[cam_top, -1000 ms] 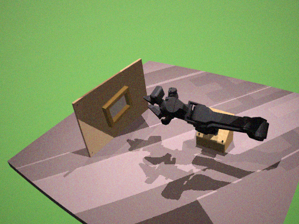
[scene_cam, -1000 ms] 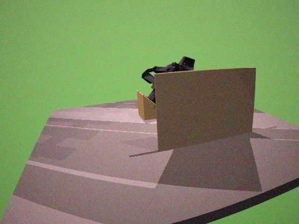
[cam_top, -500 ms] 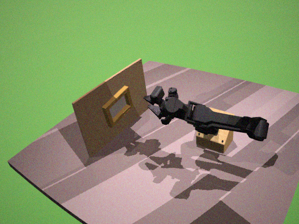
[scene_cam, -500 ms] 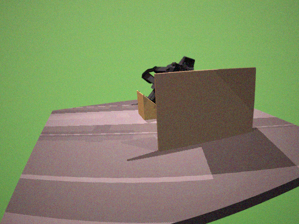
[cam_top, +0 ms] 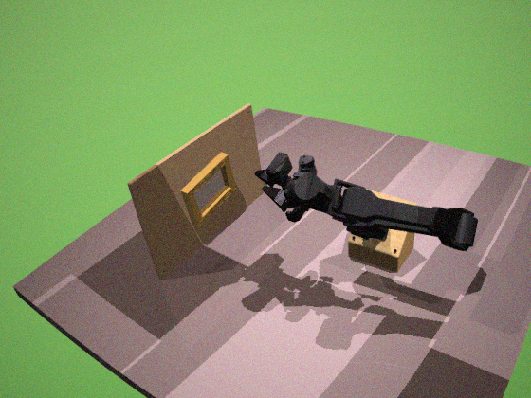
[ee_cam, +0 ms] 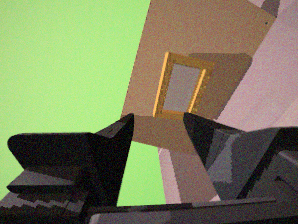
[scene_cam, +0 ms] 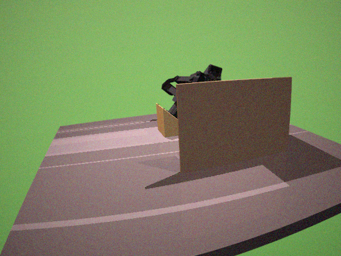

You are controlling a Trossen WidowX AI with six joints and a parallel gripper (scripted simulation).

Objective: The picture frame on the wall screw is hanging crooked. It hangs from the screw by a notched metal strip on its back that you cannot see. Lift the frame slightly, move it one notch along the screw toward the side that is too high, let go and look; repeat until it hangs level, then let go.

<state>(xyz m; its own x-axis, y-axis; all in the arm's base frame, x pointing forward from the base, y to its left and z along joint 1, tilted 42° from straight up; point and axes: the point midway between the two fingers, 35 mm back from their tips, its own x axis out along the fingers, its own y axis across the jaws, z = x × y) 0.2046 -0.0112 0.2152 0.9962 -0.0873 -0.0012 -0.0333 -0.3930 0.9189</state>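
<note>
Right now the picture frame is 20 cm ahead of my gripper tip, 9 cm below it and 2 cm to the right of it. The rest, counted from my gripper tip: tan wall panel 21 cm ahead, 9 cm below, 3 cm to the right.
</note>
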